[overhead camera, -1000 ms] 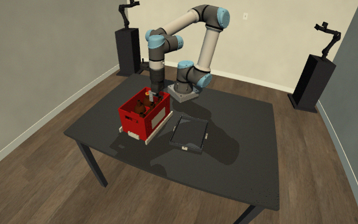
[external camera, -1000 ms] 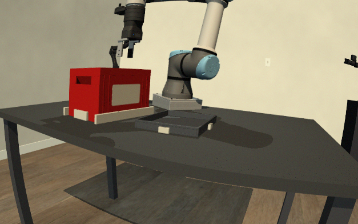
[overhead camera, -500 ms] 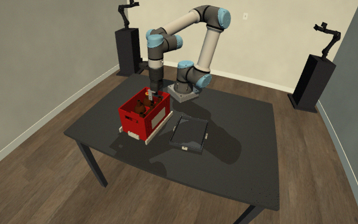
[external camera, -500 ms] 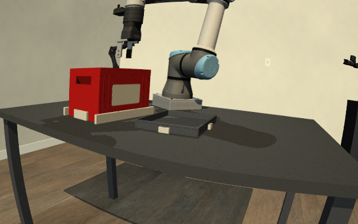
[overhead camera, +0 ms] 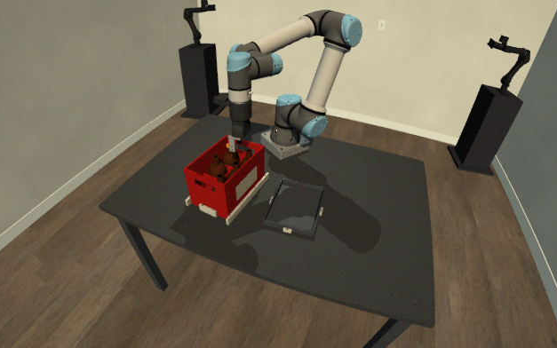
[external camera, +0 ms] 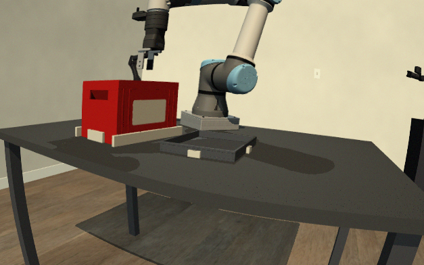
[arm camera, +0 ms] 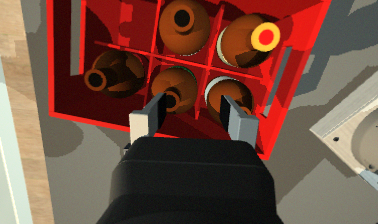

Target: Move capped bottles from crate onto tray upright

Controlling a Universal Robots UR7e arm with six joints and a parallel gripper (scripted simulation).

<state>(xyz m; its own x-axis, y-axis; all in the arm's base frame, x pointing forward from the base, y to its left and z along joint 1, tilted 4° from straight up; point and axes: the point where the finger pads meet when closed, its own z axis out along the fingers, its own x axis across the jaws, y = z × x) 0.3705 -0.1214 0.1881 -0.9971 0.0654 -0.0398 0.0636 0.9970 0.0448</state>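
My gripper is now 80 mm past the brown capped bottle, 60 mm to the left of it and 140 mm above it. Round my hand: dark tray: 40 mm ahead, 250 mm to the left, 220 mm below; red crate: 20 mm ahead, 40 mm to the right, 150 mm below.
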